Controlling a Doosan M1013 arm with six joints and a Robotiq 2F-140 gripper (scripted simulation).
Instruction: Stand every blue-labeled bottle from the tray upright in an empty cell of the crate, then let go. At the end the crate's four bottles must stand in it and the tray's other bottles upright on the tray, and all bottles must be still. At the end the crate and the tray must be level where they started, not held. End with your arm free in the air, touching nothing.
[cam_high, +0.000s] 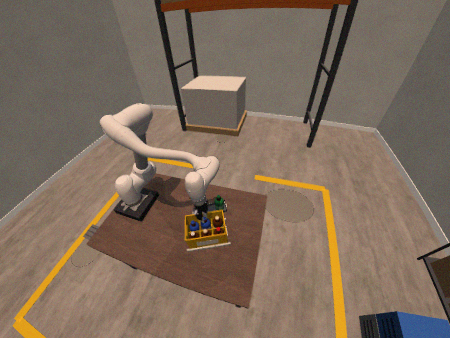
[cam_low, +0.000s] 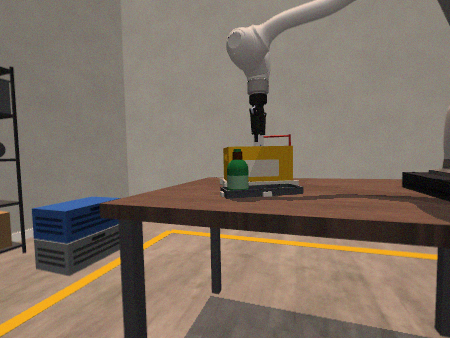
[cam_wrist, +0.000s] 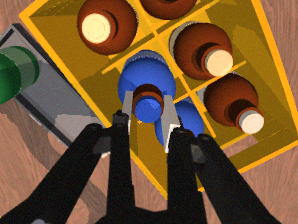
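The yellow crate is 2 cm ahead of my hand, 4 cm to the right of it and 11 cm below it. Round my hand: green-labeled bottle (2 cm ahead, 22 cm to the left, 11 cm below); tray (5 cm behind, 17 cm to the left, 18 cm below).
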